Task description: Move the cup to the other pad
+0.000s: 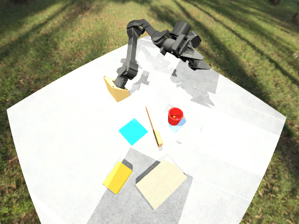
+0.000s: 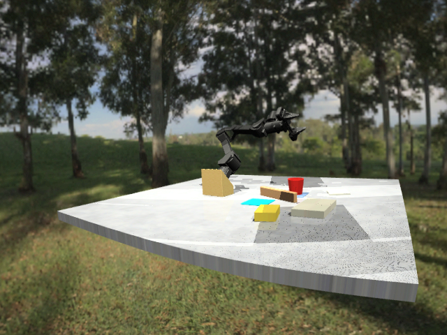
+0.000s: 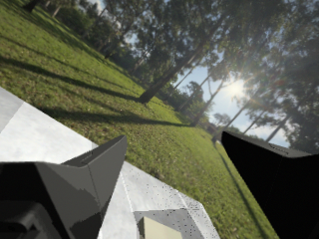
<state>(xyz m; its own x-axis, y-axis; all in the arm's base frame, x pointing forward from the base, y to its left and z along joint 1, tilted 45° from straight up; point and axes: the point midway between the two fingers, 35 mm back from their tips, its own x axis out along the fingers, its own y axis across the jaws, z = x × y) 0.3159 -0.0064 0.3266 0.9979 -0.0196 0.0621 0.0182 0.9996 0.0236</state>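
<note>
Right now my gripper tip is 300 mm above the red cup and 80 mm to the left of it. From my gripper tip the other things lie so: pale blue pad 350 mm below, 80 mm to the right, 10 mm behind; white tile 330 mm below, 170 mm ahead, 30 mm to the left; wooden bar 330 mm below, 180 mm to the right, 40 mm behind.
</note>
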